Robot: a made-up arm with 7 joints. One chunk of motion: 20 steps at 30 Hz.
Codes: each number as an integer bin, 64 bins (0 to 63) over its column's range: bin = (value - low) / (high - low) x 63, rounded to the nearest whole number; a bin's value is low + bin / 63 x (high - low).
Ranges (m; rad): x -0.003..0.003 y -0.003..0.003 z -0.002..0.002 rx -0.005..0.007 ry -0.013..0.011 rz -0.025..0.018
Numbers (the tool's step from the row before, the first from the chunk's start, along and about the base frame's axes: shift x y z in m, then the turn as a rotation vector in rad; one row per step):
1: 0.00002 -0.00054 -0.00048 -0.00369 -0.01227 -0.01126
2: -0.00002 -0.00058 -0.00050 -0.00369 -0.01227 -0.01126
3: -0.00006 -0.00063 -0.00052 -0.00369 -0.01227 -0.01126
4: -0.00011 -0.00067 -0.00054 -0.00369 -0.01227 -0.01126
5: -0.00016 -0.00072 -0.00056 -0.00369 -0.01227 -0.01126
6: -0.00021 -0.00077 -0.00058 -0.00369 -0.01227 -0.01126
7: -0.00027 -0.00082 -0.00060 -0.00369 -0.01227 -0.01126
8: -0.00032 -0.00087 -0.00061 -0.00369 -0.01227 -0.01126
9: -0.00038 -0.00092 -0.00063 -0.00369 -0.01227 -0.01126
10: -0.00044 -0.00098 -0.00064 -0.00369 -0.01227 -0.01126
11: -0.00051 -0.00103 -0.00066 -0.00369 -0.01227 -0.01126
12: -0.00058 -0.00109 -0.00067 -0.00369 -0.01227 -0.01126
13: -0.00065 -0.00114 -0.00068 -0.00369 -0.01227 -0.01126
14: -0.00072 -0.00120 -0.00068 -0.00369 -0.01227 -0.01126
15: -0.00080 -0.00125 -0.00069 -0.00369 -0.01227 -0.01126
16: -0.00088 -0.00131 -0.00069 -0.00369 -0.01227 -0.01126
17: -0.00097 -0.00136 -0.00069 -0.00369 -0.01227 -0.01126
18: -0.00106 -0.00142 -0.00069 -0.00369 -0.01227 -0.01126
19: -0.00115 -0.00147 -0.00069 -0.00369 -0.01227 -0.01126
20: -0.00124 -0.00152 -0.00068 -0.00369 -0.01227 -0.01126
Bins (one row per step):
1: 32 26 24 7 2 20
2: 31 25 24 7 2 20
3: 31 25 23 7 2 20
4: 30 24 23 7 2 20
5: 30 24 23 7 2 20
6: 29 23 22 7 2 20
7: 29 23 22 7 2 20
8: 28 22 22 7 2 20
9: 28 22 22 7 2 20
10: 27 21 21 7 2 20
11: 26 21 21 7 2 20
12: 25 20 21 7 2 20
13: 25 20 21 7 2 20
14: 24 19 21 7 2 20
15: 23 18 21 7 2 20
16: 22 18 21 7 2 20
17: 21 17 21 7 2 20
18: 20 17 21 7 2 20
19: 19 16 21 7 2 20
20: 18 16 21 7 2 20

